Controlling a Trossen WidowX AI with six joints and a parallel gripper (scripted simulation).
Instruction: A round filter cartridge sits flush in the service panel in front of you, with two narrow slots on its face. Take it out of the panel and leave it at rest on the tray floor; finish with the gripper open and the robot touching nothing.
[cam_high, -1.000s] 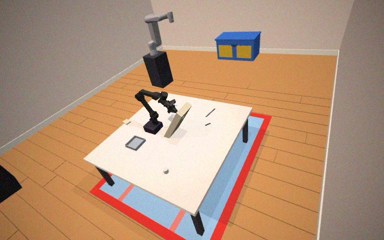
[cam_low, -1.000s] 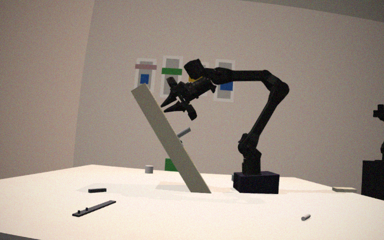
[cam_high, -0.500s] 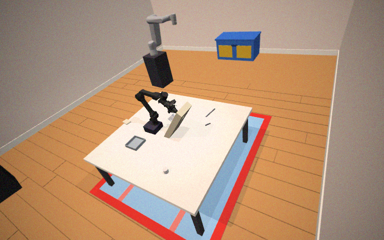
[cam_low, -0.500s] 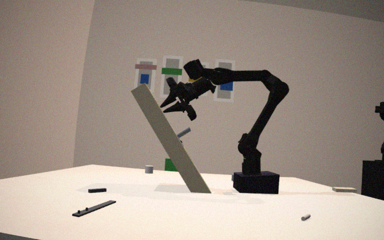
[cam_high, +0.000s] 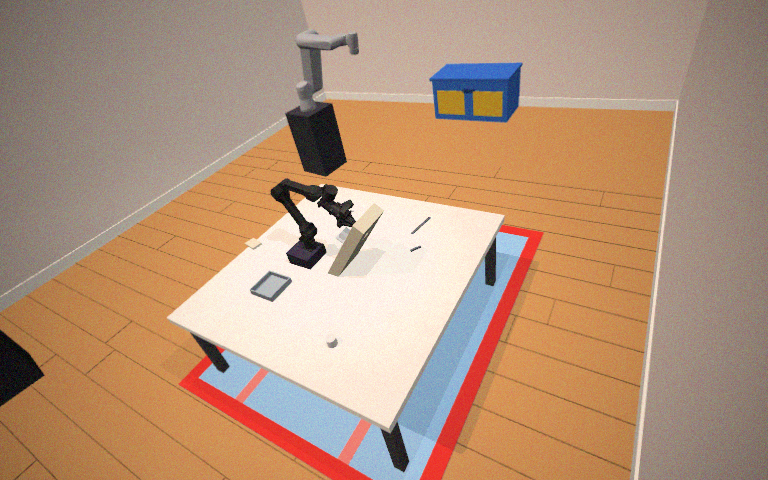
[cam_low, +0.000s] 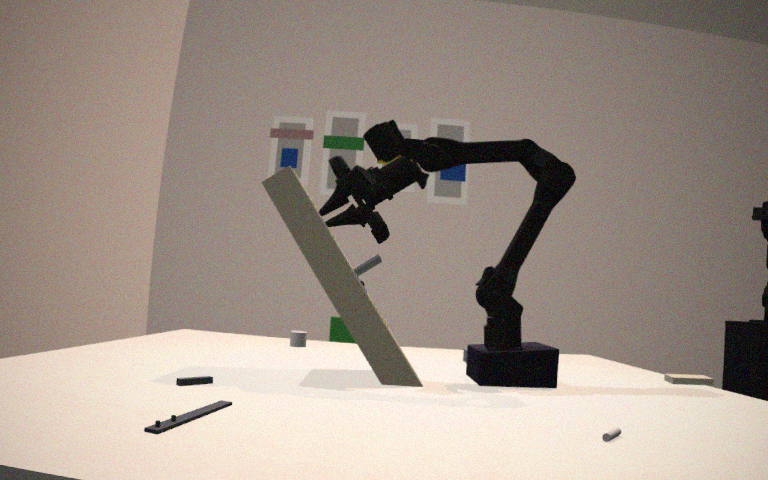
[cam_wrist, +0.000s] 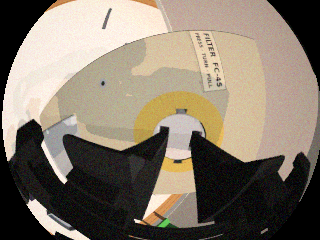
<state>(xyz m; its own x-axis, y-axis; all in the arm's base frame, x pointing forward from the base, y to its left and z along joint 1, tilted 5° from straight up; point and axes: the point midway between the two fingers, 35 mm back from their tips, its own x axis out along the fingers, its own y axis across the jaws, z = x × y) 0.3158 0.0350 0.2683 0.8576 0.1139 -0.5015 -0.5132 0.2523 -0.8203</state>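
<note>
Right now the round filter cartridge is 10 mm below my gripper tip and 10 mm ahead of it. Round my gripper tip: grey tray (390 mm behind, 330 mm to the right, 280 mm below); then dark block (280 mm below, 250 mm to the left, 120 mm ahead); then white pin (450 mm behind, 370 mm to the left, 280 mm below).
</note>
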